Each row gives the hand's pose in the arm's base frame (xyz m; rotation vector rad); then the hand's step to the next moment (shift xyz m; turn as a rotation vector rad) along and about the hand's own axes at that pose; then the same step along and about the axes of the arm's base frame.
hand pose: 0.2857 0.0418 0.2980 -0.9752 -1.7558 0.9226
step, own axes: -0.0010 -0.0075 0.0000 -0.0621 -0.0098 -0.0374
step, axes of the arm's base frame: -0.0014 -0.0040 0.0063 0.0504 -0.0530 -0.0008
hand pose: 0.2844 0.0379 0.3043 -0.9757 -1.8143 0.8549
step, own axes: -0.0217 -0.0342 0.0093 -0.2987 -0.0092 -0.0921
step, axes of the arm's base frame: -0.0112 -0.0360 0.0174 0.1725 -0.2516 -0.0688
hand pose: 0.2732 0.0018 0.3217 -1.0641 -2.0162 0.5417
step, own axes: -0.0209 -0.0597 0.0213 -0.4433 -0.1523 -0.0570
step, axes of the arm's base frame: -0.0394 -0.0510 0.0175 0.1236 -0.4519 -0.0586
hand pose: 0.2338 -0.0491 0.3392 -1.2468 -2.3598 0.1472
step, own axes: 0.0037 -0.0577 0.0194 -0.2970 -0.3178 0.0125
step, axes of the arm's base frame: -0.0540 -0.0283 0.0016 -0.1026 -0.4225 -0.0189
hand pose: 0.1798 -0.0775 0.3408 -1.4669 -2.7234 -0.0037
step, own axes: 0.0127 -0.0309 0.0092 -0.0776 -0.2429 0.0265
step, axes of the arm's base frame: -0.0331 -0.0062 -0.0080 -0.1612 -0.1978 -0.0248
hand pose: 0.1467 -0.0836 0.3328 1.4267 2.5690 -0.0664
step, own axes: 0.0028 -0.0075 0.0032 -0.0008 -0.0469 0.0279
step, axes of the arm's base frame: -0.0073 -0.0021 -0.0041 -0.0349 -0.0295 -0.0299
